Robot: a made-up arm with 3 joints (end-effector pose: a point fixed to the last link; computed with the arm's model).
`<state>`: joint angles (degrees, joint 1 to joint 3).
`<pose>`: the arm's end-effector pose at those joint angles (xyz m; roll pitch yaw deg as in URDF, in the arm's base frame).
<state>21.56 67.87 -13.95</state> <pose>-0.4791 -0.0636 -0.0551 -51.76 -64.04 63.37</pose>
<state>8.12 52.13 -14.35</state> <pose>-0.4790 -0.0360 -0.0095 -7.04 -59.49 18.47</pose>
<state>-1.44 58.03 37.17</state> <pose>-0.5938 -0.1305 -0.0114 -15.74 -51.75 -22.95</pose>
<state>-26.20 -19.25 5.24</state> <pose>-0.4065 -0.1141 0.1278 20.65 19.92 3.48</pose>
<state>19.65 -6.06 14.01</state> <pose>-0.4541 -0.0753 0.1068 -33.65 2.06 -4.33</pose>
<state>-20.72 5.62 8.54</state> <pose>-0.4639 -0.1047 0.1082 11.70 -2.64 -7.28</pose>
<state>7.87 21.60 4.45</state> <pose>-0.4871 -0.0760 0.0554 -12.72 -24.95 1.86</pose>
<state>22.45 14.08 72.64</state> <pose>-0.6017 -0.0746 0.2099 -83.53 -20.60 -18.48</pose>
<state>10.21 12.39 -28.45</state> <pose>-0.4322 0.0127 0.0368 12.58 -25.21 10.00</pose>
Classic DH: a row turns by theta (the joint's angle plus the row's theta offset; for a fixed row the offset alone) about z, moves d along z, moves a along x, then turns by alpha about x. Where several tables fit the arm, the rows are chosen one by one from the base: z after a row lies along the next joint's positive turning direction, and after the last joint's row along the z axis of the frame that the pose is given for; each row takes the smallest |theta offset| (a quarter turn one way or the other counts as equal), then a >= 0, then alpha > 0; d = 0 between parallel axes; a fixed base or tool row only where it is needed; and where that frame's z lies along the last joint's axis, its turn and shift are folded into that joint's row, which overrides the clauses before.
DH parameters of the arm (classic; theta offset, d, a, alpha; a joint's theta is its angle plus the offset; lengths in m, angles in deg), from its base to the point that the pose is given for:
base (fixed): -83.32 0.0011 0.076 84.11
joint 1: 89.31 0.3893 -0.0534 83.36
joint 2: 24.42 -0.1486 0.2648 -107.46
joint 3: -84.36 -0.0398 0.0835 -103.84
tool (fixed): 107.14 -0.1615 0 0

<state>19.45 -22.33 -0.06</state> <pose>-0.4062 -0.0488 0.0839 -21.37 15.35 -5.07</pose>
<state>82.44 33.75 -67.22</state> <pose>-0.4625 -0.0606 -0.1945 -24.85 -5.11 72.55</pose>
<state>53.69 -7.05 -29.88</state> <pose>-0.4101 -0.0164 -0.0508 -27.03 -3.66 14.91</pose>
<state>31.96 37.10 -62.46</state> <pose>-0.4667 0.0852 -0.0572 -0.30 -48.07 54.51</pose>
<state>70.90 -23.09 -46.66</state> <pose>-0.3715 -0.0208 -0.1213 -27.35 2.94 8.31</pose>
